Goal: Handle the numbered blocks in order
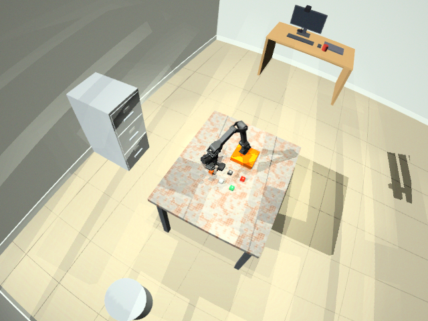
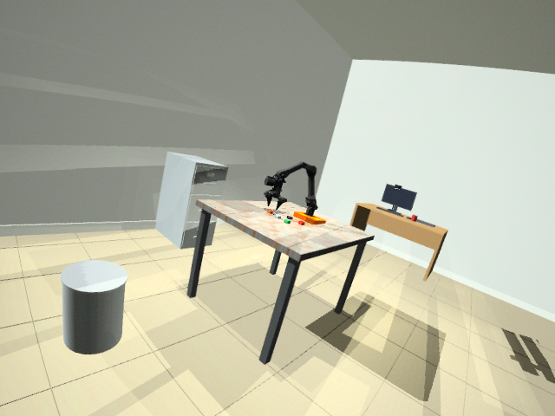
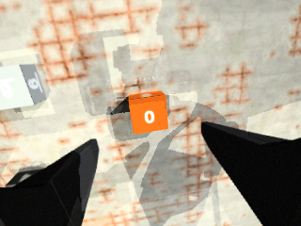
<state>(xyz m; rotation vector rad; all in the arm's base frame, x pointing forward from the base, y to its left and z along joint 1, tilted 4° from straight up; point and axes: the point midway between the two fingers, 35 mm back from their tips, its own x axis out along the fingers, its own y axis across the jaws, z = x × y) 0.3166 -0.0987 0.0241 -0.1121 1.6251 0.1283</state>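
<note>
The orange block is 30 mm below my gripper tip and 10 mm ahead of it. The rest, counted from my gripper tip: green block (210 mm to the left, 30 mm below, 30 mm ahead); then black block (120 mm to the left, 80 mm behind, 30 mm below); then red block (230 mm to the left, 90 mm behind, 30 mm below).
</note>
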